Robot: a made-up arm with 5 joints. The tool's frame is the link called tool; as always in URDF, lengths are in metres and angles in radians. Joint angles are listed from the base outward.
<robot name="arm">
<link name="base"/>
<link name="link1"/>
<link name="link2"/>
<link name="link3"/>
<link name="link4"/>
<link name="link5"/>
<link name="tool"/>
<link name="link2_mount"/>
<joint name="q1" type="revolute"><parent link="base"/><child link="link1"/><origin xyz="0.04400 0.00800 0.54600" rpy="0.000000 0.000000 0.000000"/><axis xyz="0 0 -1"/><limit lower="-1.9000" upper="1.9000"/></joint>
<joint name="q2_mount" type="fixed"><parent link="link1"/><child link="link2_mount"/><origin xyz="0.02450 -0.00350 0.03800" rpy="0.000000 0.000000 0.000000"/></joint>
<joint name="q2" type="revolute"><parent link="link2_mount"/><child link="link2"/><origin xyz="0.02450 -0.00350 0.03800" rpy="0.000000 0.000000 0.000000"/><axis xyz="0 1 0"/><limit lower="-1.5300" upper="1.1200"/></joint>
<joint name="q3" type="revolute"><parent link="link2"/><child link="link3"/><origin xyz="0.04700 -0.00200 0.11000" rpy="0.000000 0.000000 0.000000"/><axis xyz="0 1 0"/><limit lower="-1.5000" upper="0.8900"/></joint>
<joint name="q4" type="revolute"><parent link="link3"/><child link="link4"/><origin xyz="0.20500 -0.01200 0.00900" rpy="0.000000 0.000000 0.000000"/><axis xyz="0 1 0"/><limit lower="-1.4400" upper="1.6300"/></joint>
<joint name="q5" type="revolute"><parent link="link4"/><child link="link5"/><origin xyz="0.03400 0.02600 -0.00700" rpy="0.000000 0.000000 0.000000"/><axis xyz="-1 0 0"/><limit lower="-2.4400" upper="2.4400"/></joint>
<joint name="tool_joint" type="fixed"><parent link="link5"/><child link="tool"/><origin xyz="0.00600 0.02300 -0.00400" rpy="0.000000 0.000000 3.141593"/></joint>
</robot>
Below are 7 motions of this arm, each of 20 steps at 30 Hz.
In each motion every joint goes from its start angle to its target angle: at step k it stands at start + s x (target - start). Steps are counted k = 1, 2, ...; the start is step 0. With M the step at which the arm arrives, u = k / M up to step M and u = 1 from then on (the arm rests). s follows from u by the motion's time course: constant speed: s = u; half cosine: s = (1 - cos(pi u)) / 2; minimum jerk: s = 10 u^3 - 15 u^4 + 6 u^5.
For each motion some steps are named. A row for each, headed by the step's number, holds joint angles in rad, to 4 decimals.
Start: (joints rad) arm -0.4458 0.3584 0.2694 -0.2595 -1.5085
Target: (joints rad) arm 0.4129 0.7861 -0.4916 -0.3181 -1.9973
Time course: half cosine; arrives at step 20
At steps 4, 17, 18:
4: -0.3638 0.3992 0.1967 -0.2651 -1.5552
17: 0.3661 0.7628 -0.4501 -0.3149 -1.9707
18: 0.3919 0.7756 -0.4730 -0.3167 -1.9853

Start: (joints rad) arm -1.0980 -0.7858 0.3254 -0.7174 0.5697
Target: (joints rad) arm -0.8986 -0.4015 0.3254 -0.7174 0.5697
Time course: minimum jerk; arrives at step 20
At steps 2, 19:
2: -1.0963 -0.7825 0.3254 -0.7174 0.5697
19: -0.8988 -0.4019 0.3254 -0.7174 0.5697

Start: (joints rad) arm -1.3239 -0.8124 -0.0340 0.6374 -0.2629
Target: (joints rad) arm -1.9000 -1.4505 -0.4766 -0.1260 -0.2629
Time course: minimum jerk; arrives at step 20
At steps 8, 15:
8: -1.5068 -1.0150 -0.1745 0.3951 -0.2629
15: -1.8404 -1.3844 -0.4308 -0.0470 -0.2629

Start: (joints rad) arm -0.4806 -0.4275 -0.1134 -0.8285 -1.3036
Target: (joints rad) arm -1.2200 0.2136 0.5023 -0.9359 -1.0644
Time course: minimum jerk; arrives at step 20
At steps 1, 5, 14, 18, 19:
1: -0.4815 -0.4268 -0.1127 -0.8286 -1.3033
5: -0.5571 -0.3611 -0.0497 -0.8396 -1.2788
14: -1.0994 0.1090 0.4019 -0.9184 -1.1034
18: -1.2137 0.2081 0.4970 -0.9350 -1.0664
19: -1.2191 0.2129 0.5016 -0.9358 -1.0647

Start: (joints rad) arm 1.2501 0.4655 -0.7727 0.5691 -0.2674
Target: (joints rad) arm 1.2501 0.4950 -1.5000 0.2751 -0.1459
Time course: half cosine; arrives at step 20
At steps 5, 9, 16, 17, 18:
5: 1.2501 0.4698 -0.8792 0.5260 -0.2496
9: 1.2501 0.4779 -1.0795 0.4451 -0.2162
16: 1.2501 0.4922 -1.4305 0.3032 -0.1575
17: 1.2501 0.4934 -1.4604 0.2911 -0.1525
18: 1.2501 0.4943 -1.4822 0.2823 -0.1489

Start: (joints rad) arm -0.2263 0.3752 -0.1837 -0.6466 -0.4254
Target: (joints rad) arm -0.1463 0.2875 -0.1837 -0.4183 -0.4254
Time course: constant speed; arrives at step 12
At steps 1, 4, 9, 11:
1: -0.2196 0.3679 -0.1837 -0.6276 -0.4254
4: -0.1996 0.3460 -0.1837 -0.5705 -0.4254
9: -0.1663 0.3094 -0.1837 -0.4754 -0.4254
11: -0.1530 0.2948 -0.1837 -0.4373 -0.4254

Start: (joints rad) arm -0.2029 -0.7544 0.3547 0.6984 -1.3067
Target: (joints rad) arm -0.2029 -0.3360 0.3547 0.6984 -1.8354
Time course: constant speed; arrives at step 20
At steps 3, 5, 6, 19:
3: -0.2029 -0.6916 0.3547 0.6984 -1.3860
5: -0.2029 -0.6498 0.3547 0.6984 -1.4389
6: -0.2029 -0.6289 0.3547 0.6984 -1.4653
19: -0.2029 -0.3569 0.3547 0.6984 -1.8090

